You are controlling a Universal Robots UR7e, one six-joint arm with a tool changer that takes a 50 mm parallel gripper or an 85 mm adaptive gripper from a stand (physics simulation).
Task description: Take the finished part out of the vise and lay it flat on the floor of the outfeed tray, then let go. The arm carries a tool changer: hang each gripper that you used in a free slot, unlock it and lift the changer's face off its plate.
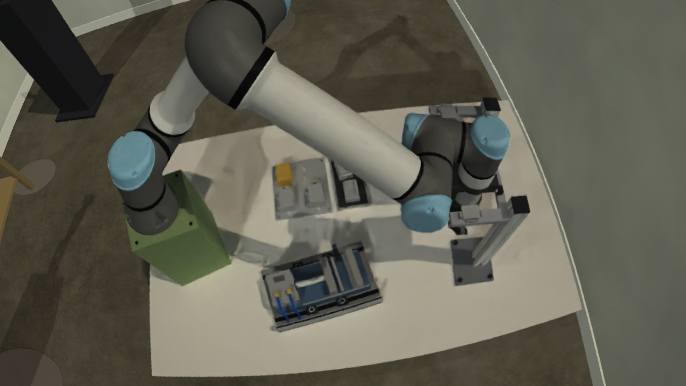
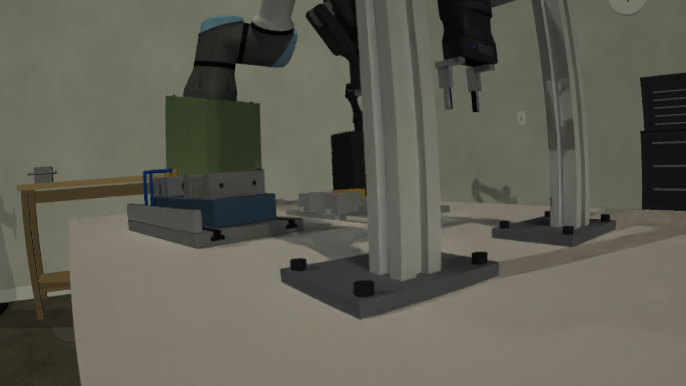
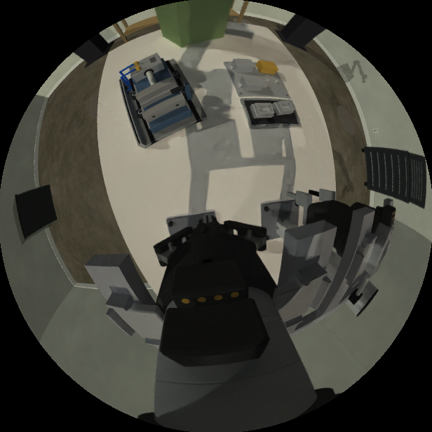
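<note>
My arm carries the black adaptive gripper at the near slot of the tool stand. Its fingers slant inward and the tips look together, with no part visible between them. The parallel gripper hangs in the far slot, with its two fingers apart. The vise shows a dark, narrow space between its jaws; I make out no part there. The dark tray holds two grey parts. The changer face and slot contact are largely hidden.
A grey plate beside the dark tray carries a yellow block and grey blocks. The green pedestal bears the arm's base. Blue hoses rise from the vise. The stand's posts and brackets flank my gripper.
</note>
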